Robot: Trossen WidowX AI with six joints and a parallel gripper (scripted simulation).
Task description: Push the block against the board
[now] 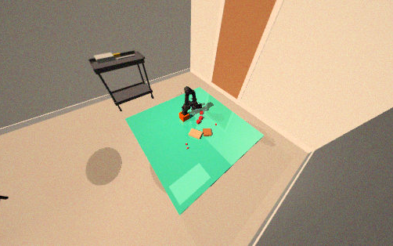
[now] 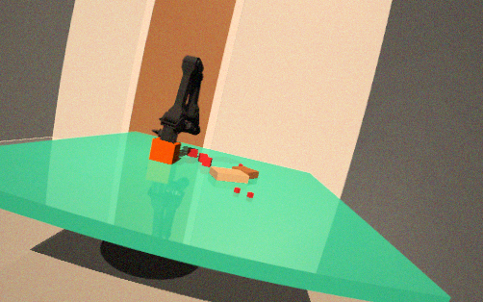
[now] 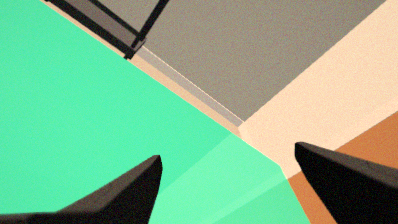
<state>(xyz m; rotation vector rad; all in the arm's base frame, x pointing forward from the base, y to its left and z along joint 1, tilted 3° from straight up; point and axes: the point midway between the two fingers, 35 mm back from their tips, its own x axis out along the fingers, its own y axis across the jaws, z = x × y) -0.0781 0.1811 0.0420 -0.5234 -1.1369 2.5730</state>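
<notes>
Now: the tan board 400 mm ahead of my gripper tip, 290 mm to the right of it and 110 mm below it. The rest, counted from my gripper tip: square block 490 mm ahead, 170 mm to the right, 110 mm below.
</notes>
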